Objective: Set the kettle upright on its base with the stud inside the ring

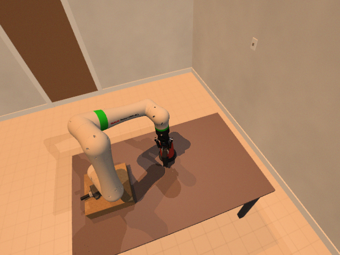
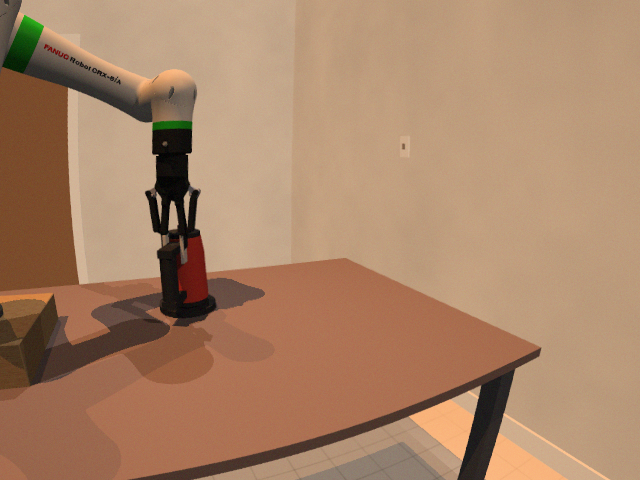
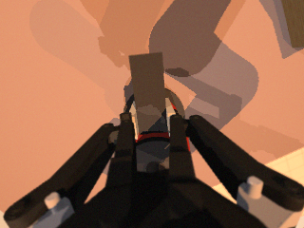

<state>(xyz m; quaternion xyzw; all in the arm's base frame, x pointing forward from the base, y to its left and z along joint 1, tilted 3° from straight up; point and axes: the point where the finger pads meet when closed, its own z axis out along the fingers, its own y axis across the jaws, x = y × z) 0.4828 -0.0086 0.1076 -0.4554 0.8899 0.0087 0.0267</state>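
The red kettle lies 5 cm below my hand, 2 cm to the left of it and 2 cm ahead of it. Round my hand: round black base 16 cm below, 5 cm to the left, 4 cm ahead.
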